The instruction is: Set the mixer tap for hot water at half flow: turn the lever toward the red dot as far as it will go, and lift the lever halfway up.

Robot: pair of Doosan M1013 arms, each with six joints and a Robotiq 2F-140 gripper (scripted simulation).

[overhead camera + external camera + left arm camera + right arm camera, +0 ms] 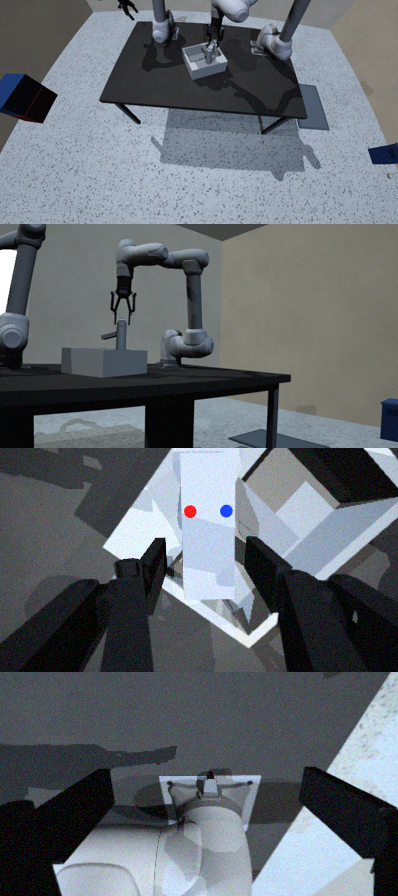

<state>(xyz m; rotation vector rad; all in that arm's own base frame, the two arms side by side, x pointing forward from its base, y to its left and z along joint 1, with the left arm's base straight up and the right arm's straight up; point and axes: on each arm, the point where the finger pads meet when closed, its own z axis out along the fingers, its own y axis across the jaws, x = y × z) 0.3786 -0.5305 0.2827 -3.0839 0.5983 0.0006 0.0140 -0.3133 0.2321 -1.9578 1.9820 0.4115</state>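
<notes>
The flat lever is 30 mm ahead of my left hand and 10 mm to the right of it. Round my left hand: white basin (250 mm below, 80 mm to the right, 40 mm behind).
</notes>
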